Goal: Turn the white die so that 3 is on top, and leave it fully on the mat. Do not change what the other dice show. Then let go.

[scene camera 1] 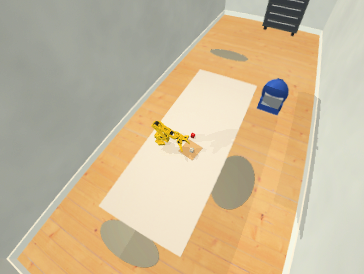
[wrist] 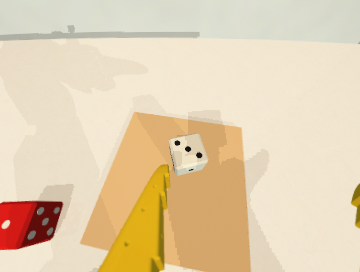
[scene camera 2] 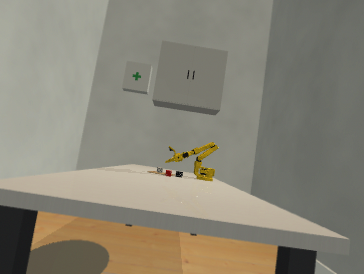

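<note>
What I can see here is a white die [wrist: 188,154], and there's a mat [wrist: 206,216] too.
</note>
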